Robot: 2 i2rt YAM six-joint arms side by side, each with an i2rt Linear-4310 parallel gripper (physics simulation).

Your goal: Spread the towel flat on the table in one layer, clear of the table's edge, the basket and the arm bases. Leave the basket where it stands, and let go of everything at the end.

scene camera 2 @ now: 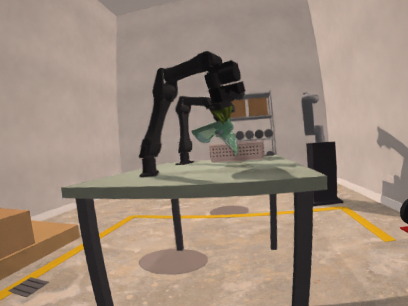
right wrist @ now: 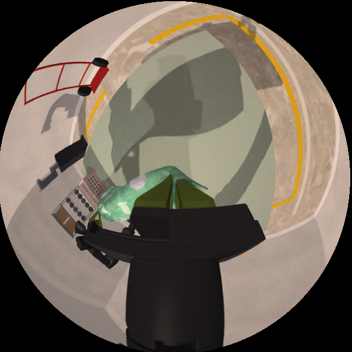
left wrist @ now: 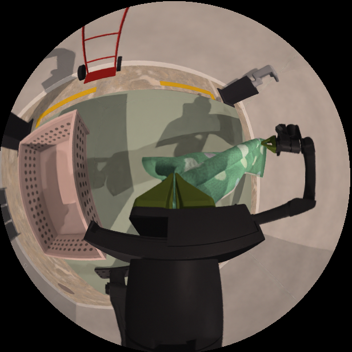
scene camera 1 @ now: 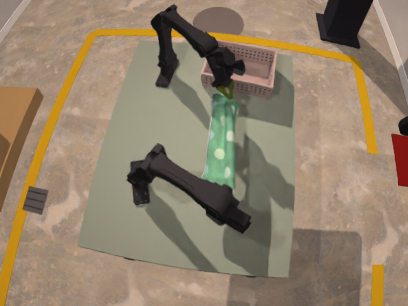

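Observation:
The green towel with pale dots point(scene camera 1: 220, 145) point(scene camera 2: 226, 134) point(left wrist: 220, 172) point(right wrist: 125, 199) hangs in the air above the table point(scene camera 1: 120, 125) point(scene camera 2: 200, 187), stretched between both grippers, with folds and drooping ends. My left gripper point(scene camera 1: 227, 95) point(left wrist: 174, 176) is shut on one end of the towel, beside and above the basket's near wall. My right gripper point(right wrist: 173, 176) point(left wrist: 260, 143) is shut on the other end; its fingers are hidden under the arm in scene camera 1. The pink basket point(scene camera 1: 257, 67) point(scene camera 2: 237, 151) point(left wrist: 80, 165) point(right wrist: 93, 186) stands upright on the table.
The arm bases stand on the table at the left in scene camera 1, the left arm's base point(scene camera 1: 165, 79) above and the right arm's base point(scene camera 1: 140, 194) below. The basket is close to the table's upper right corner there. Arm shadows fall across the table.

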